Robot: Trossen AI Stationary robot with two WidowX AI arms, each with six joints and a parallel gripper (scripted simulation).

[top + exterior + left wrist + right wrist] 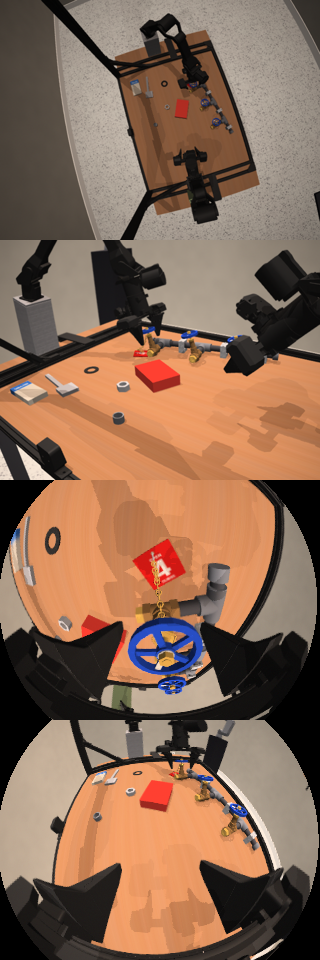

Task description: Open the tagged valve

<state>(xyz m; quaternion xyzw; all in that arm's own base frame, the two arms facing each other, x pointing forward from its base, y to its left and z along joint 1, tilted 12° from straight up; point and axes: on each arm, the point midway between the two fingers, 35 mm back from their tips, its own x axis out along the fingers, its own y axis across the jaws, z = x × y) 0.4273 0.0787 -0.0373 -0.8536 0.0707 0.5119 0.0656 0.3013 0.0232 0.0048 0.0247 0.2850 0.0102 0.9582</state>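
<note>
My left hand is 1 cm past the red tag, 4 cm to the right of it and 9 cm above it. From my left hand the other things lie so: box 38 cm behind, 12 cm to the left, 8 cm below; red block 11 cm behind, 12 cm to the right, 8 cm below; grey t-shaped piece 30 cm behind, 8 cm to the left, 9 cm below.
</note>
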